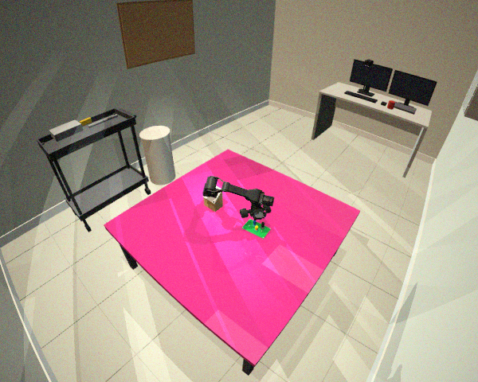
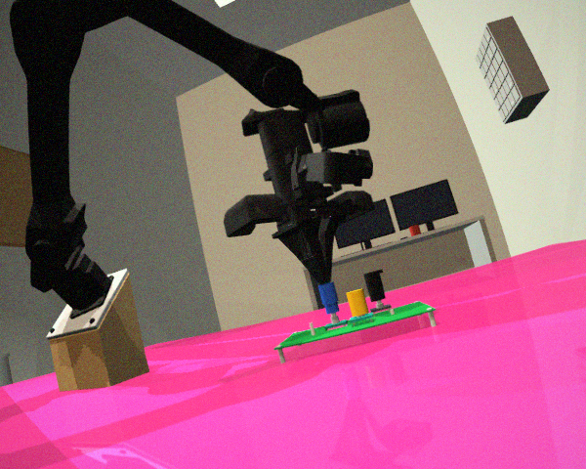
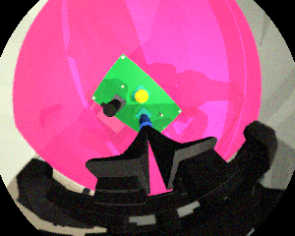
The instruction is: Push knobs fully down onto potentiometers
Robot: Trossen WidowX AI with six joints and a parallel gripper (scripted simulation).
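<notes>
My gripper tip is now 50 mm short of the black knob, 10 mm to the right of it and 20 mm above it. The rest, counted from my gripper tip: blue knob (20 mm below).
</notes>
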